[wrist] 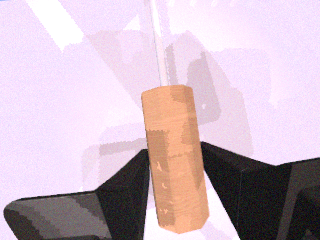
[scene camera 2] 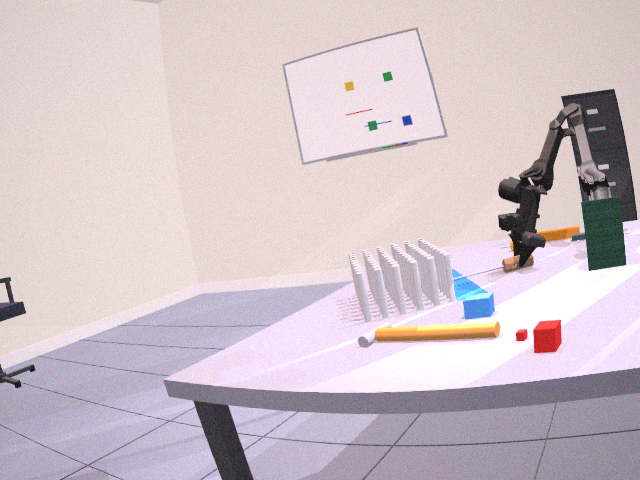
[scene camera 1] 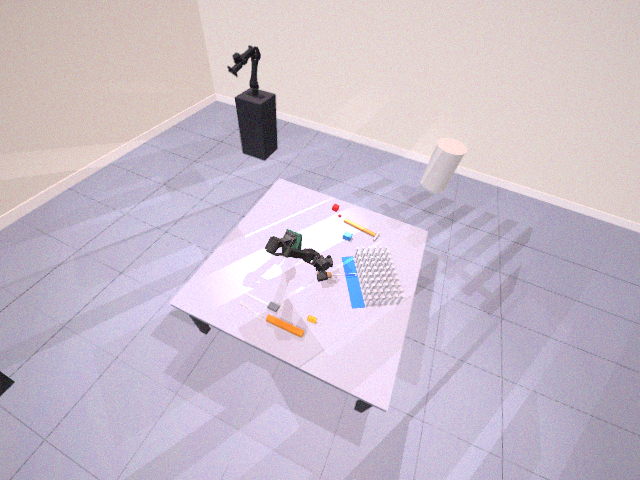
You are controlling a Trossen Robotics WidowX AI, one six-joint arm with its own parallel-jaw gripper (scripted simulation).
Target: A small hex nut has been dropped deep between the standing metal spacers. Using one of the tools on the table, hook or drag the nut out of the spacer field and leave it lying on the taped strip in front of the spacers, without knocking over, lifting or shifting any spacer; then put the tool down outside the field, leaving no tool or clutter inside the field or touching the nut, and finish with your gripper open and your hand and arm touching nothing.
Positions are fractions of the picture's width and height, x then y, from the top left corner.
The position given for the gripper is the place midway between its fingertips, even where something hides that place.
Observation:
In view: the gripper (scene camera 2: 0.81,0.55), a red cube (scene camera 2: 0.86,0.70) and a blue cube (scene camera 2: 0.75,0.64).
The gripper shows as well in the wrist view (wrist: 0.54,0.63). The wrist view does not show the red cube: it is out of frame. The wrist view does not show the blue cube: it is out of frame.

